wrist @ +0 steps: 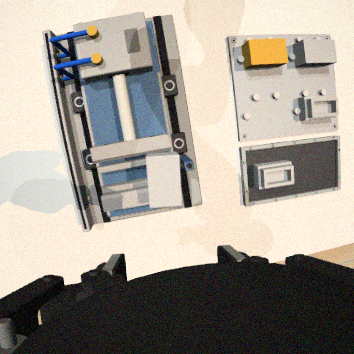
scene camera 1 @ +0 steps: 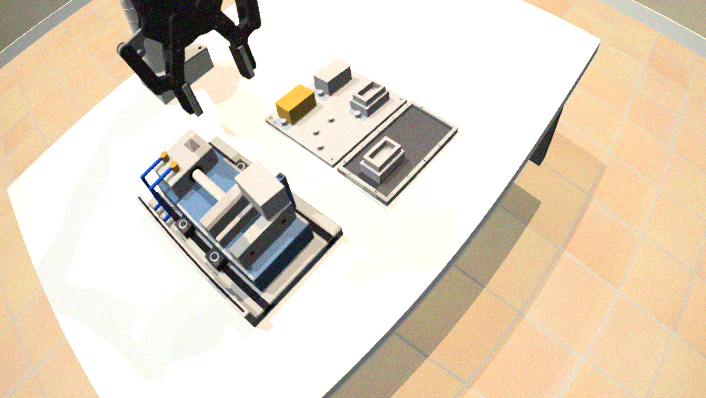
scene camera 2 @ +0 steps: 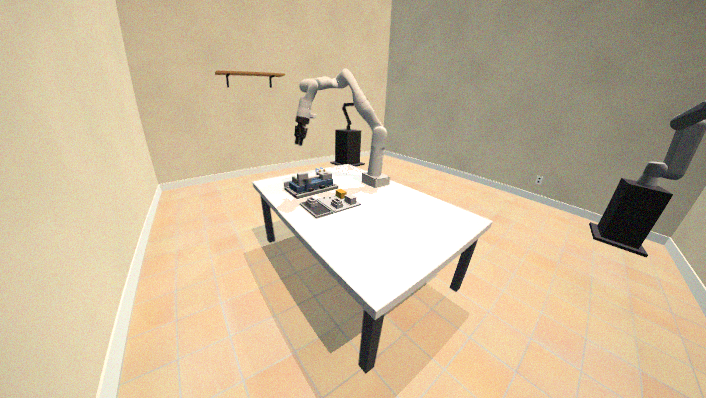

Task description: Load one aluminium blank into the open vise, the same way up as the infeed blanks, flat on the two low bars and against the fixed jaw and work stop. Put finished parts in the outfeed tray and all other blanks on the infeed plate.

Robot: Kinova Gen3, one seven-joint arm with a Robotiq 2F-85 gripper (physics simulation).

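Frame: origin at the arm's base, x ahead, y left, z up, level; millimetres.
Seen in the pictures: gripper, fingertip midpoint: (wrist: 171,265) (scene camera 1: 223,94) (scene camera 2: 298,145); arm's base, link origin: (scene camera 2: 373,174).
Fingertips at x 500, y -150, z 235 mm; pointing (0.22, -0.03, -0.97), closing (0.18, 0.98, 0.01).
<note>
Pixels of each thing's top centre, then the offset from my fingertips to it.
- plain grey block, top centre: (wrist: 163,181) (scene camera 1: 258,182) (scene camera 2: 302,172) 14 mm back, 7 mm left, 166 mm down
- infeed plate, top centre: (scene camera 1: 335,107) (wrist: 288,84) (scene camera 2: 338,201) 96 mm back, 245 mm left, 290 mm down
- yellow block, top centre: (wrist: 268,50) (scene camera 1: 294,97) (scene camera 2: 341,190) 149 mm back, 205 mm left, 254 mm down
- similar pocketed part, top centre: (scene camera 1: 382,151) (wrist: 278,176) (scene camera 2: 311,198) 43 mm ahead, 185 mm left, 257 mm down
- vise's moving jaw, top centre: (wrist: 130,148) (scene camera 1: 228,199) 57 mm back, 23 mm right, 202 mm down
My gripper (scene camera 1: 221,93) (scene camera 2: 299,144) (wrist: 171,265) is high above the table, partly open, with nothing between its fingers. A plain grey block (scene camera 1: 262,187) (wrist: 165,181) is at the vise's work stop (scene camera 1: 286,190) (wrist: 188,164) end. It stands well above the jaws and overlaps the fixed jaw (scene camera 1: 245,248) in view; its underside is hidden. The infeed plate (scene camera 1: 345,132) (wrist: 270,120) bears a grey block (scene camera 1: 332,76) (wrist: 316,52), a yellow block (scene camera 1: 296,103) (wrist: 266,52) and a stepped, pocketed part (scene camera 1: 367,105). A similar pocketed part (scene camera 1: 380,170) sits in the outfeed tray (scene camera 1: 430,142) (wrist: 315,165).
The vise's moving jaw (scene camera 1: 220,217) (wrist: 130,146) stands apart from the fixed jaw. Blue pipes (scene camera 1: 155,167) (wrist: 72,36) with yellow ends rise at the vise's other end. Small pegs (scene camera 1: 316,132) (wrist: 256,97) stand on the infeed plate. The arm's base (scene camera 2: 375,180) stands on the table.
</note>
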